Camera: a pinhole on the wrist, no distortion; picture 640 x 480 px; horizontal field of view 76.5 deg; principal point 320.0 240.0 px. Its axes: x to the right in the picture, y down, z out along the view. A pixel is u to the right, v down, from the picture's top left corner.
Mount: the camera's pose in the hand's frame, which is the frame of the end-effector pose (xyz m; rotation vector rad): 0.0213 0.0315 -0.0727 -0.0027 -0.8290 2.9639
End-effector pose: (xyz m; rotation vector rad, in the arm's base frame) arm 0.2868 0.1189 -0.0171 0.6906 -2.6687 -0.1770
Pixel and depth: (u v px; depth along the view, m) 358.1 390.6 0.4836
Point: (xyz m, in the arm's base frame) 0.3892 -0.1747 -0.3387
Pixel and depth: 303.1 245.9 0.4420
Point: 0.2349 -0.0661 -0.3281
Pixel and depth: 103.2 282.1 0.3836
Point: 0.1168 -0.1671 -0.2050
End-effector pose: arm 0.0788 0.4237 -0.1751 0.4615 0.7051 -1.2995
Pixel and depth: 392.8 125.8 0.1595
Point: 0.0856 0.3678 -0.1069
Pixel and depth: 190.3 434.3 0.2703
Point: -0.1099 0.2461 -0.1603
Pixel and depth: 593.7 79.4 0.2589
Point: 0.1010 0.3924 0.0765
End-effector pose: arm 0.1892 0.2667 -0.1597 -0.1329 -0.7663 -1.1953
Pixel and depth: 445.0 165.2 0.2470
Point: 0.0585 0.3684 -0.0873
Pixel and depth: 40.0 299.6 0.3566
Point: -0.0514 0.0774 0.0815
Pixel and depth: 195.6 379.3 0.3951
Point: -0.1399 0.1435 -0.0271
